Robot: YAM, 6 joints.
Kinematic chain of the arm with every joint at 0, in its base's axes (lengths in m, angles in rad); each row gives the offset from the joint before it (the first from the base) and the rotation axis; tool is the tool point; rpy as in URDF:
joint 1: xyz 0 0 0.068 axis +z
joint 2: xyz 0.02 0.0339 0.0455 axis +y
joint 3: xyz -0.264 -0.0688 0 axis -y
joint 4: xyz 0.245 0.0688 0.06 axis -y
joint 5: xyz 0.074 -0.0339 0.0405 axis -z
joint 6: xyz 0.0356 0 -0.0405 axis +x
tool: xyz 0 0 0 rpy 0 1.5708 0
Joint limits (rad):
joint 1: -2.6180..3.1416
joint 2: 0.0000..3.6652
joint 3: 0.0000..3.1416
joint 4: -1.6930..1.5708
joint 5: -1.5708..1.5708
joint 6: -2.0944..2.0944
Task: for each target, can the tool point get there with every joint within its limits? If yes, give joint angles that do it. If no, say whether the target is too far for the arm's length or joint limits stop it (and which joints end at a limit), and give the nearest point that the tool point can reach.
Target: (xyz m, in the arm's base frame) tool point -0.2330 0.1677 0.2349
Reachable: yes | joints 2.5343 1.4708 1.0653 -0.7449 0.1341 -1.2556
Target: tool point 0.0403 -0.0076 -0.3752
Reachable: no: joint limits stop it (at a limit: joint 2) | nearest point 0.0655 -0.0123 -0.3312 | short by 0.051 m
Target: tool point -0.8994 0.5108 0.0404
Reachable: no: too far | nearest point -0.5602 0.3181 0.0685 | short by 0.391 m
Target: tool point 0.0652 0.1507 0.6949
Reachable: yes | joints -2.0988 1.0648 2.5004 0.4148 0.5846 -0.8183
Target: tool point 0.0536 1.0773 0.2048
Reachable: no: too far | nearest point 0.0320 0.6427 0.1673 | short by 0.437 m
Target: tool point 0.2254 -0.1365 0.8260
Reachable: no: too far | nearest point 0.1902 -0.1152 0.7057 | short by 0.127 m
